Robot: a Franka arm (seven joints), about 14 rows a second.
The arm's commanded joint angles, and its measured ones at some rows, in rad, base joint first. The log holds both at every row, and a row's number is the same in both.
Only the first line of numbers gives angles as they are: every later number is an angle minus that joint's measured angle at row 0.
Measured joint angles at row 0: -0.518 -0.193 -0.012 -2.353 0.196 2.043 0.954
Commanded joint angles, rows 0 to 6: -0.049 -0.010 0.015 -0.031 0.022 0.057 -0.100; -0.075 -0.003 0.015 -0.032 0.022 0.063 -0.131; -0.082 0.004 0.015 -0.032 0.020 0.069 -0.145; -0.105 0.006 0.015 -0.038 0.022 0.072 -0.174; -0.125 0.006 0.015 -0.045 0.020 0.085 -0.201; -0.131 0.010 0.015 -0.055 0.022 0.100 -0.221; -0.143 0.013 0.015 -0.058 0.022 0.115 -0.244
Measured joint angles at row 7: -0.108 0.022 -0.001 -0.026 0.000 0.065 -0.191
